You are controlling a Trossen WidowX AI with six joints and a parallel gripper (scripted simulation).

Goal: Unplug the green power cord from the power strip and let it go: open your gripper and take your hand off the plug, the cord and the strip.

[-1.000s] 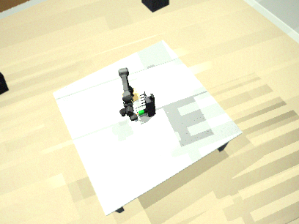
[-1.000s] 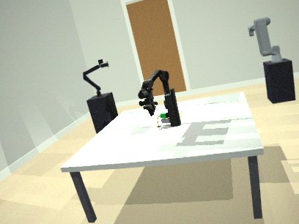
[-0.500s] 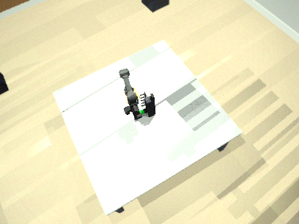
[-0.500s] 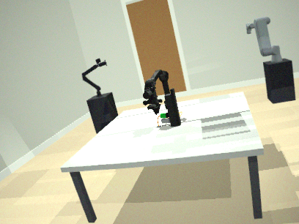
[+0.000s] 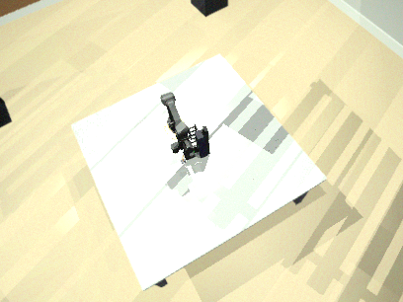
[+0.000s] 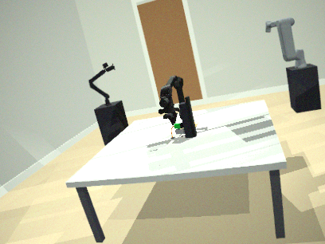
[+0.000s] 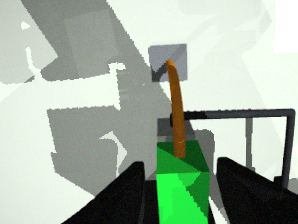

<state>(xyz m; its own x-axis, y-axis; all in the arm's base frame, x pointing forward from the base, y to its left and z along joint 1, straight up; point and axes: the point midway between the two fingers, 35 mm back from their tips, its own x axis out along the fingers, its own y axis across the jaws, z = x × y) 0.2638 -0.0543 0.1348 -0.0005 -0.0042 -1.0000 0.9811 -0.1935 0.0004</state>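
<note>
Now: gripper tip 40 mm to the right of the green plug and 10 mm above it. The rest, counted from my gripper tip: dark power strip: 20 mm ahead, 110 mm to the left, 20 mm above.
</note>
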